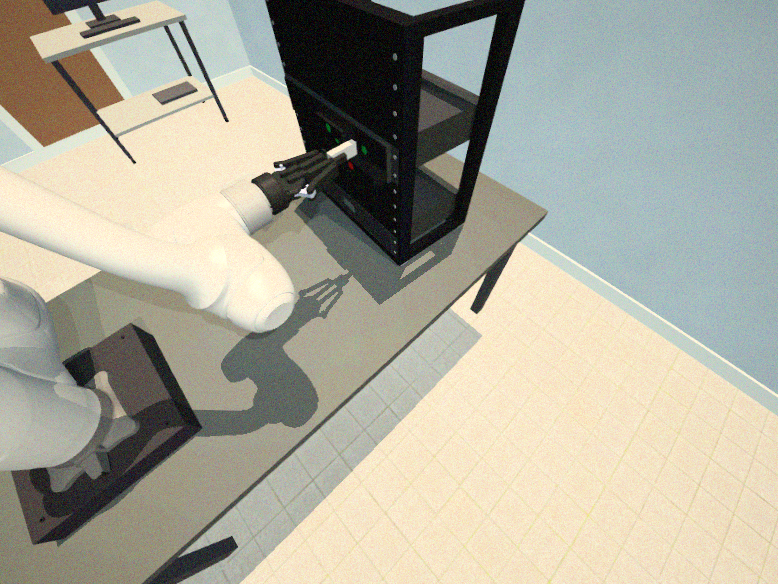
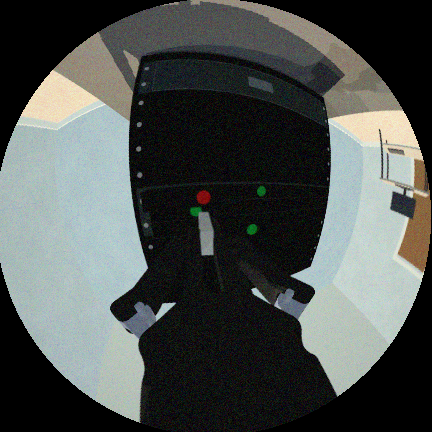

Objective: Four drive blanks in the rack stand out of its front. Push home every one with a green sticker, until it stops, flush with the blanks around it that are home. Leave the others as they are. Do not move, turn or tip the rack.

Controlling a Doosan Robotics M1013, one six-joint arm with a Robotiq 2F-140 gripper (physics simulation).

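The black rack (image 1: pixel 409 144) (image 2: pixel 134 135) stands upright on the table. Its dark front has a red sticker (image 1: pixel 351 165) (image 2: pixel 203 197) and three green stickers: one (image 1: pixel 363 150) (image 2: pixel 195 211) is close to the fingertips, and the other two (image 1: pixel 328 127) (image 1: pixel 337 140) (image 2: pixel 261 191) (image 2: pixel 252 229) are on the other side of them. My gripper (image 1: pixel 346 148) (image 2: pixel 203 220) is shut and empty, its pale fingertips together at the rack front. Contact cannot be told. The blanks' edges are too dark to tell how far each stands out.
The rack stands on the grey table (image 1: pixel 370 326), near the wall (image 1: pixel 628 157). The arm's dark base block (image 1: pixel 135 370) is at the table's other end. A side desk (image 1: pixel 125 25) with a monitor stands behind. A shelf tray (image 1: pixel 446 135) shows through the rack's open side.
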